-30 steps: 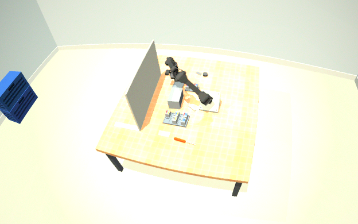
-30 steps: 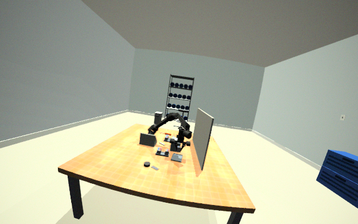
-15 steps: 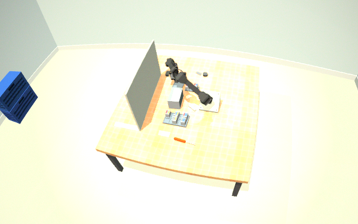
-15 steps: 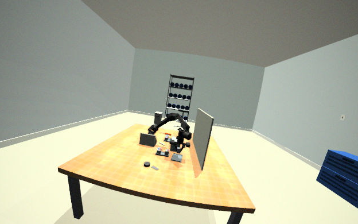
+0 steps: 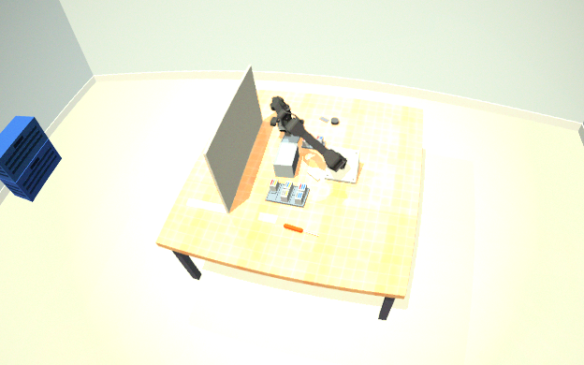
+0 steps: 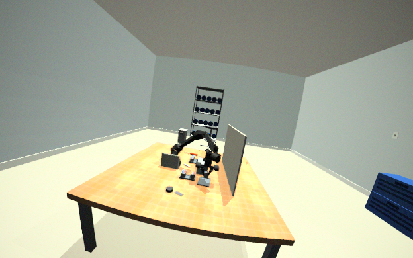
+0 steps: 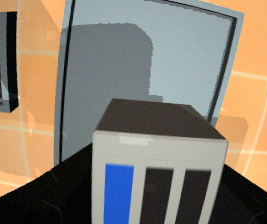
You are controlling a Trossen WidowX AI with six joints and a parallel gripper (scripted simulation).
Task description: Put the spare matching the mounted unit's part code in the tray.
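My gripper tip is now 1 cm past the flat grey tray and 5 cm above it. From my gripper tip the other things lie so: mounted unit: 8 cm behind, 20 cm to the left; tall grey panel: 16 cm ahead, 24 cm to the left, 17 cm above.
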